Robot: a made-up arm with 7 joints. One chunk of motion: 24 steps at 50 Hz.
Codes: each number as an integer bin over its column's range. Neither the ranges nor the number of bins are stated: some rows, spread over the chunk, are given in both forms.
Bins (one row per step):
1: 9 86 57 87 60 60 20
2: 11 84 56 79 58 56 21
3: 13 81 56 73 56 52 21
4: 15 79 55 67 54 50 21
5: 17 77 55 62 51 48 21
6: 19 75 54 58 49 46 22
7: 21 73 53 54 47 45 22
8: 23 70 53 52 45 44 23
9: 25 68 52 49 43 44 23
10: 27 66 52 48 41 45 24
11: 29 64 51 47 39 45 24
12: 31 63 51 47 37 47 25
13: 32 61 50 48 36 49 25
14: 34 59 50 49 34 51 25
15: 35 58 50 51 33 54 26
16: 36 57 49 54 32 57 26
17: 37 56 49 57 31 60 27
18: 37 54 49 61 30 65 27
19: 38 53 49 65 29 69 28
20: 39 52 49 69 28 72 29
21: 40 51 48 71 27 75 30
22: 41 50 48 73 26 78 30
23: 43 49 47 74 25 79 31
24: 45 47 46 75 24 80 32
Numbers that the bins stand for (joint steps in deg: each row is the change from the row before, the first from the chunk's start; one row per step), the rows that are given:
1: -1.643 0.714 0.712 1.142 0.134 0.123 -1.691
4: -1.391 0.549 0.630 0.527 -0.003 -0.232 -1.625
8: -1.056 0.337 0.548 0.067 -0.207 -0.446 -1.493
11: -0.804 0.196 0.466 -0.087 -0.344 -0.410 -1.427
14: -0.595 0.079 0.425 -0.025 -0.457 -0.197 -1.361
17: -0.469 0.008 0.385 0.220 -0.525 0.123 -1.229
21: -0.343 -0.110 0.344 0.650 -0.616 0.657 -1.031
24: -0.134 -0.204 0.262 0.773 -0.685 0.834 -0.899
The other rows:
2: -1.559 0.667 0.671 0.896 0.088 -0.019 -1.625
3: -1.475 0.596 0.671 0.712 0.043 -0.161 -1.625
5: -1.307 0.502 0.630 0.374 -0.071 -0.303 -1.625
6: -1.224 0.455 0.589 0.251 -0.116 -0.374 -1.559
7: -1.140 0.408 0.548 0.128 -0.162 -0.410 -1.559
9: -0.972 0.290 0.507 -0.025 -0.253 -0.446 -1.493
10: -0.888 0.243 0.507 -0.056 -0.298 -0.410 -1.427
12: -0.721 0.173 0.466 -0.087 -0.389 -0.339 -1.361
13: -0.679 0.126 0.425 -0.056 -0.412 -0.268 -1.361
15: -0.553 0.055 0.425 0.036 -0.480 -0.090 -1.295
16: -0.511 0.032 0.385 0.128 -0.503 0.017 -1.295
18: -0.469 -0.039 0.385 0.343 -0.548 0.301 -1.229
19: -0.427 -0.063 0.385 0.466 -0.571 0.443 -1.163
20: -0.385 -0.086 0.385 0.589 -0.594 0.550 -1.097
22: -0.301 -0.133 0.344 0.712 -0.639 0.763 -1.031
23: -0.217 -0.157 0.303 0.742 -0.662 0.799 -0.965

